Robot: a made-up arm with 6 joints.
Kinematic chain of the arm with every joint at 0, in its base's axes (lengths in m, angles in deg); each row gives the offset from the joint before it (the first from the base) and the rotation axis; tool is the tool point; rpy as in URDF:
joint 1: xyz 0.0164 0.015 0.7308 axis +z
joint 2: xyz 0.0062 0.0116 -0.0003 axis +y
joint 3: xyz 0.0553 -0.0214 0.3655 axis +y
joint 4: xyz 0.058 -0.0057 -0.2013 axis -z
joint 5: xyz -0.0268 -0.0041 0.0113 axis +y
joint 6: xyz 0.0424 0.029 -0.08 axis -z
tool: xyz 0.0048 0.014 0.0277 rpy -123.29 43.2 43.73
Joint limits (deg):
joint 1: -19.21..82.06
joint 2: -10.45..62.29
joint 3: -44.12..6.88
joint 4: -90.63..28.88
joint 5: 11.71..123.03
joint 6: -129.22..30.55
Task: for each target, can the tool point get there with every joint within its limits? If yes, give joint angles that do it. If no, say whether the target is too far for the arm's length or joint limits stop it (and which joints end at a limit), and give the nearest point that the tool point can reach.
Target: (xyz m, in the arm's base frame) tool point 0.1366 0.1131 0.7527
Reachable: yes | joints 48.72 55.15 -7.87 -33.51 78.82 -63.28
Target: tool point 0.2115 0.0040 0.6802
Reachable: yes | joints -3.72 55.68 -23.76 -17.32 71.75 17.17
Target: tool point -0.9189 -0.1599 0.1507
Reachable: no: too far | nearest point -0.0041 0.1998 0.6648 | short by 1.109 m
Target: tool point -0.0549 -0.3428 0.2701
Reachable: no: joint limits stop it (at a limit: joint 1, joint 2, joint 4, joint 6) | nearest point 0.2131 -0.1437 0.6276 | short by 0.489 m
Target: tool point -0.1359 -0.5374 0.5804
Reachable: no: joint limits stop it (at a limit: joint 1, joint 2, joint 4, joint 6) | nearest point 0.1569 -0.1522 0.7082 | short by 0.500 m
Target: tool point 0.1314 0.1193 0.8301
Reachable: yes | joints 71.00 16.55 -6.57 -80.28 70.35 -73.63
